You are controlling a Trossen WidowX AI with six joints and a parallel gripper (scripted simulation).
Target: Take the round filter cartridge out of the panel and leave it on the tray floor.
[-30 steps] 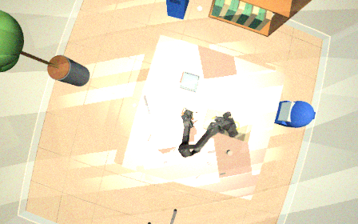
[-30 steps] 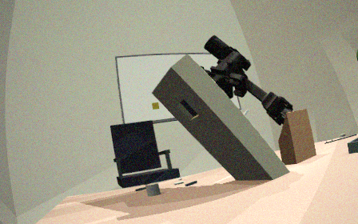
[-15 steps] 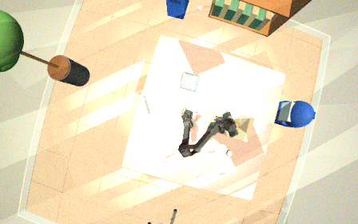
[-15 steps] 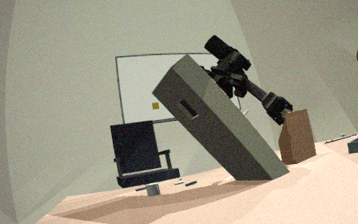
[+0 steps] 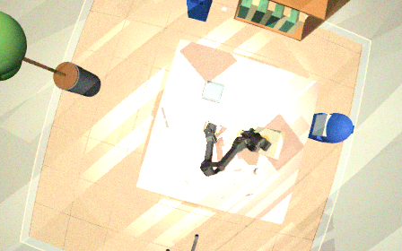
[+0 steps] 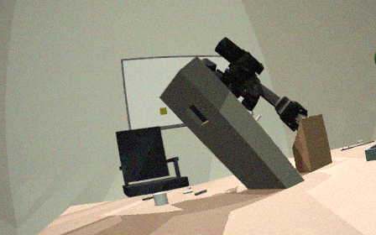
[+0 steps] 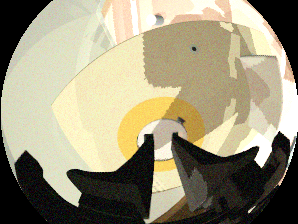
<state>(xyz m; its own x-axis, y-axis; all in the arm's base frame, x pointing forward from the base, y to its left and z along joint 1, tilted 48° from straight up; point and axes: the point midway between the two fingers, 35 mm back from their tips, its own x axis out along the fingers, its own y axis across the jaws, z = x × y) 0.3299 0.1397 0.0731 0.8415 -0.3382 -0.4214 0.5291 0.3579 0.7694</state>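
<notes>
My gripper tip is now 10 mm short of the round filter cartridge and 10 mm above it. Also, from my gripper tip: tray 450 mm behind, 230 mm to the left, 250 mm below; then service panel 40 mm behind, 10 mm to the right, 80 mm below.
</notes>
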